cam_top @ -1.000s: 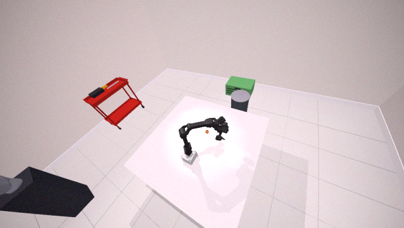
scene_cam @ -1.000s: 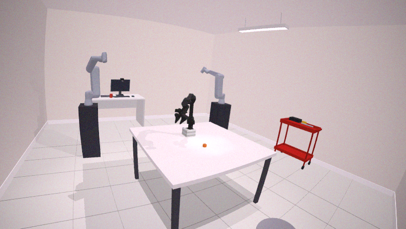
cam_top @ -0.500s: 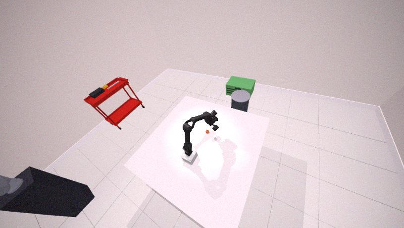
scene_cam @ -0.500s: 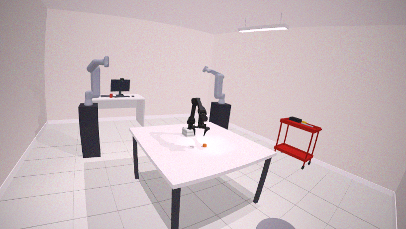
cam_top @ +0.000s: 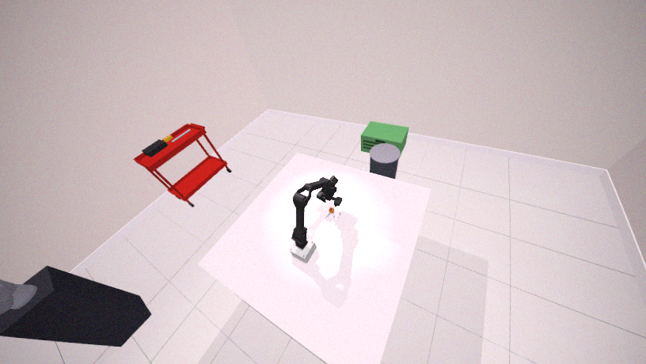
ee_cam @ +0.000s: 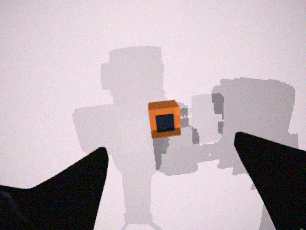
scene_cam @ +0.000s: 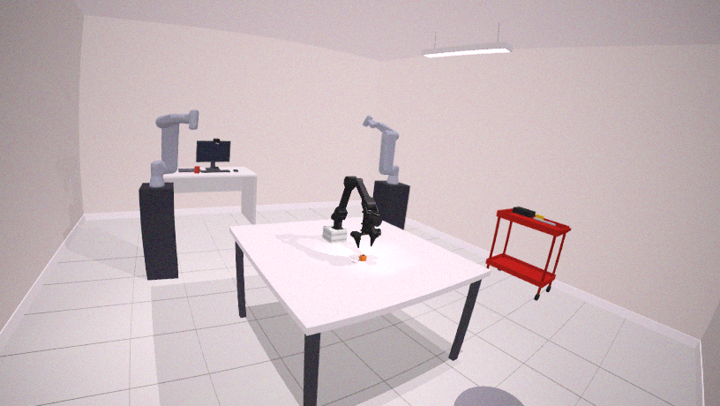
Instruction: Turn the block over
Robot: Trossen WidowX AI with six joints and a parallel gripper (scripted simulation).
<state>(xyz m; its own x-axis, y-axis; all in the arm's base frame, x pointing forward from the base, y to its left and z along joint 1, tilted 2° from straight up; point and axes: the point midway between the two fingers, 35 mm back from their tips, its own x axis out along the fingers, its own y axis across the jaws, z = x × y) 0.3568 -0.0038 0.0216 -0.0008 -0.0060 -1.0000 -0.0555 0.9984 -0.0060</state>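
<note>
My gripper tip is 60 mm above the orange block.
</note>
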